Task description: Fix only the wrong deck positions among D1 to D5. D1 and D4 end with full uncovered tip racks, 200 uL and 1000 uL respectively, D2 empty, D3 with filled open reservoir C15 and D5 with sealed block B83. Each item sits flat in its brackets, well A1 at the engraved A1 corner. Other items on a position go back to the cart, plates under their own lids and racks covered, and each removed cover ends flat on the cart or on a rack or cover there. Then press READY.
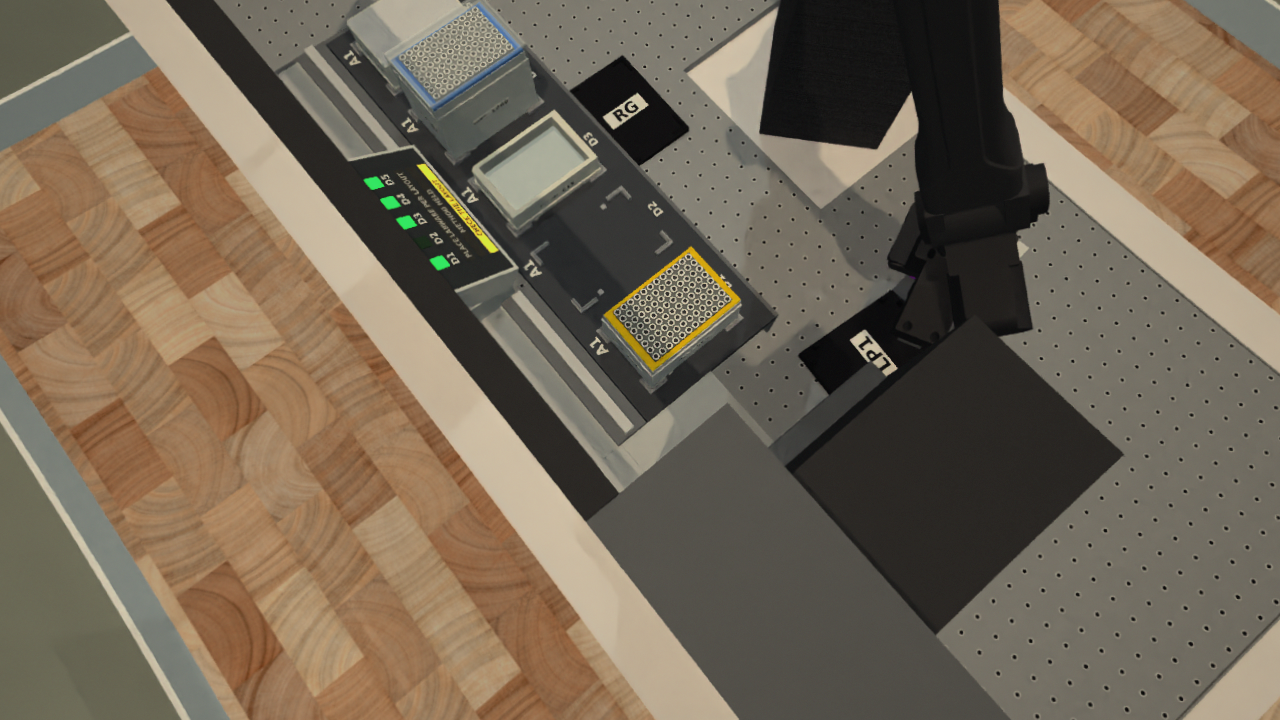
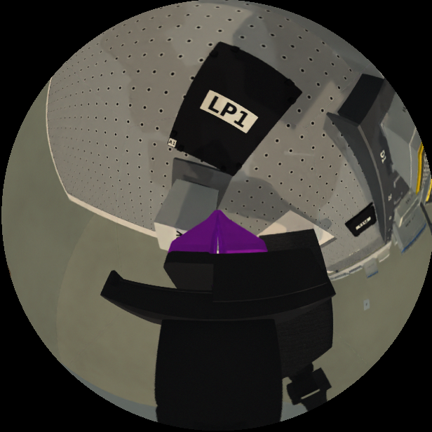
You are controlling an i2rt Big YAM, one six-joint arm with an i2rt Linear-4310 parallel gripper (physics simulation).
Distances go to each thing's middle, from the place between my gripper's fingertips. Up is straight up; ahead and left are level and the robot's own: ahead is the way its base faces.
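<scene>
Counted from my hand: RG pad [image 1: 645,134], 14 cm ahead, 41 cm to the right, 8 cm below. Reservoir [image 1: 534,171], 30 cm ahead of my hand, 36 cm to the right, 1 cm below. Yellow-rimmed tip rack [image 1: 668,318], 27 cm ahead of my hand, 11 cm to the right, 1 cm above. Black LP1 pad [image 1: 838,359], 8 cm ahead of my hand, 4 cm to the left, 8 cm below; by its middle, nearest to my hand of the things named here.
</scene>
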